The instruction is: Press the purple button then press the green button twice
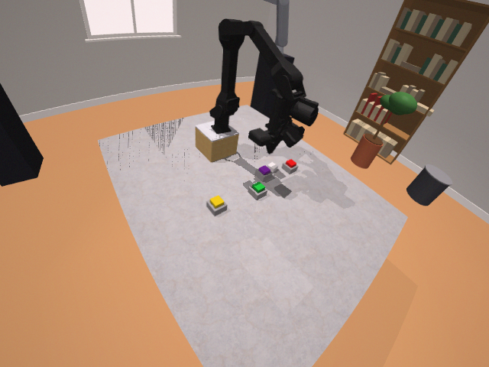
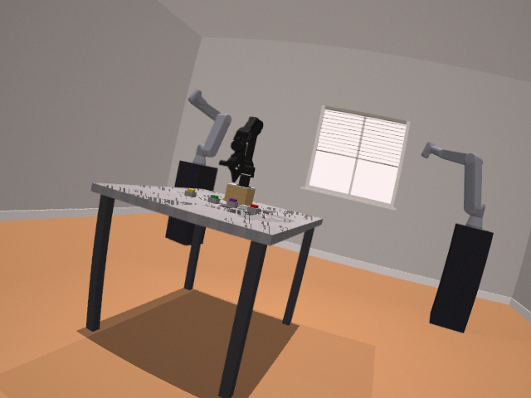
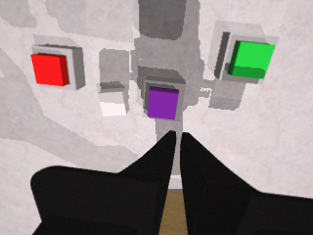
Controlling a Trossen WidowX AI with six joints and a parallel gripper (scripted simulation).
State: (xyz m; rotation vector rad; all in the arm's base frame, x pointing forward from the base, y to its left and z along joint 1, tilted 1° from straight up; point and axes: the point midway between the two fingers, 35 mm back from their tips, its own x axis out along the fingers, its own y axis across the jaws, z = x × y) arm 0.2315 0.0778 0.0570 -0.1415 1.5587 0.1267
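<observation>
The green button lies 6 cm ahead of my gripper tip, 6 cm to the right of it and 9 cm below it. Round my gripper tip: red button 1 cm behind, 15 cm to the left, 9 cm below; small white block 4 cm behind, 7 cm to the left, 12 cm below; purple button 1 cm behind, 1 cm to the left, 9 cm below.
</observation>
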